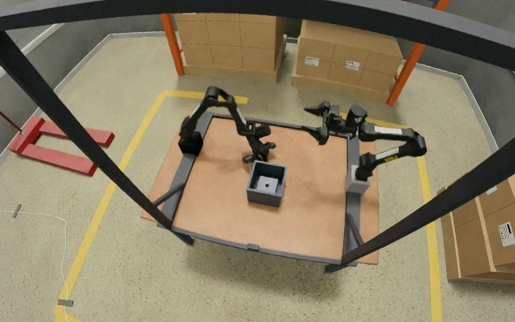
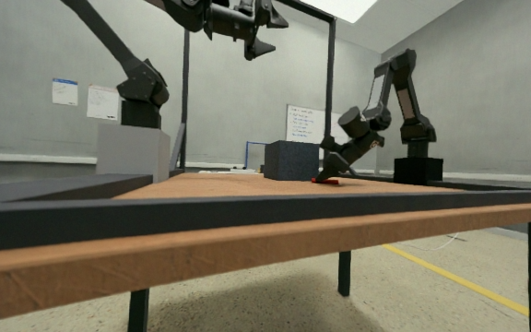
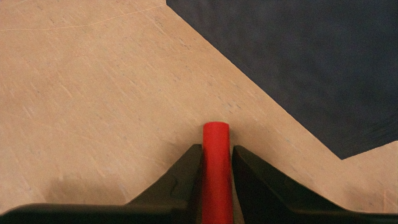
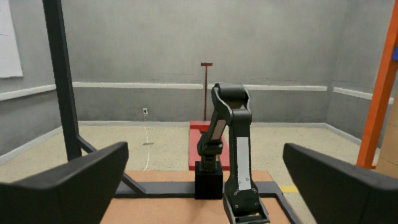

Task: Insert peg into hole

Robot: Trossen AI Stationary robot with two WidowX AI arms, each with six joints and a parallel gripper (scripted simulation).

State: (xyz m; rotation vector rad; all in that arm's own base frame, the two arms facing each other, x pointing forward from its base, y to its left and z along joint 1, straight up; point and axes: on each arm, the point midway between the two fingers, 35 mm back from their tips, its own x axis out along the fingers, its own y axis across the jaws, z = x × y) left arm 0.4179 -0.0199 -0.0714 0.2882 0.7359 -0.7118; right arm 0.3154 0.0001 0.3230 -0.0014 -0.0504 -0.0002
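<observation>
Now: left hand 20 mm above the red peg. Round my left hand: dark frame rail 290 mm ahead, 20 mm to the right, 20 mm below; then light plate 150 mm behind, 60 mm to the right, 10 mm above.
</observation>
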